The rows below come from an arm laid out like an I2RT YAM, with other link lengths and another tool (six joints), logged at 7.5 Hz.
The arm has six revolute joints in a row. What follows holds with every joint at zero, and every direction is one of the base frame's. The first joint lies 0.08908 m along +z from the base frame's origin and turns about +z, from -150 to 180 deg. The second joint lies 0.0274 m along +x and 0.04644 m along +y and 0.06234 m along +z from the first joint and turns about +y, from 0 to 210 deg. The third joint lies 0.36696 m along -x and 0.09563 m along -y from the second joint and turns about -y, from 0 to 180 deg. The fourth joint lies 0.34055 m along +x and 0.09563 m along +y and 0.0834 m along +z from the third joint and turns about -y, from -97 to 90 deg. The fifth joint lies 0.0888 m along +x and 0.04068 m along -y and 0.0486 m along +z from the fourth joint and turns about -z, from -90 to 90 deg. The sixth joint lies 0.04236 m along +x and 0.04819 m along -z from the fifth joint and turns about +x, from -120 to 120 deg. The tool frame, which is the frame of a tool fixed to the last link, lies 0.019 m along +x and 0.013 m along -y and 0.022 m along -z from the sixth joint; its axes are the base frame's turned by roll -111.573, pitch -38.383 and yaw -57.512 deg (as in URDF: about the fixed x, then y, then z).
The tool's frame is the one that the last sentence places.
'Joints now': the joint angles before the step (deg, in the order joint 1, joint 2, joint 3, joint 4, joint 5, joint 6). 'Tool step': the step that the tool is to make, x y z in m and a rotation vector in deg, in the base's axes. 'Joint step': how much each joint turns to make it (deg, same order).
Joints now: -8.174, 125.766, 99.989, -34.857, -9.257, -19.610
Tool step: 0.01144, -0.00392, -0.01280, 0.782, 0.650, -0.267
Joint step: -0.262, 2.738, 2.512, -0.473, -0.592, 0.339
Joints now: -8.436, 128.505, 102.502, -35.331, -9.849, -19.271
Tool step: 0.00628, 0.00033, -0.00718, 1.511, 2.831, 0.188
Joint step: -0.001, 2.506, 3.526, -3.983, -1.046, 0.330
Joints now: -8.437, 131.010, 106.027, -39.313, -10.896, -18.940
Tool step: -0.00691, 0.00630, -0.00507, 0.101, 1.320, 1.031
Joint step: 0.454, -0.616, -1.689, -0.356, -0.164, -0.571
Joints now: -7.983, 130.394, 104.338, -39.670, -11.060, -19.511
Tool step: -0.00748, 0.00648, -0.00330, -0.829, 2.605, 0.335
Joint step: 0.598, -0.267, -0.702, -2.075, 1.179, -0.220
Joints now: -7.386, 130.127, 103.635, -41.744, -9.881, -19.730
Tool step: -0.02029, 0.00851, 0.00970, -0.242, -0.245, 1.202
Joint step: 0.546, -4.037, -5.114, 1.230, -0.049, -0.697
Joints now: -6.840, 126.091, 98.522, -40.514, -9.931, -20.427
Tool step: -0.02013, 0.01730, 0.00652, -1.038, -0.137, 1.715
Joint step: 1.507, -3.869, -5.166, 1.447, 0.866, -0.582
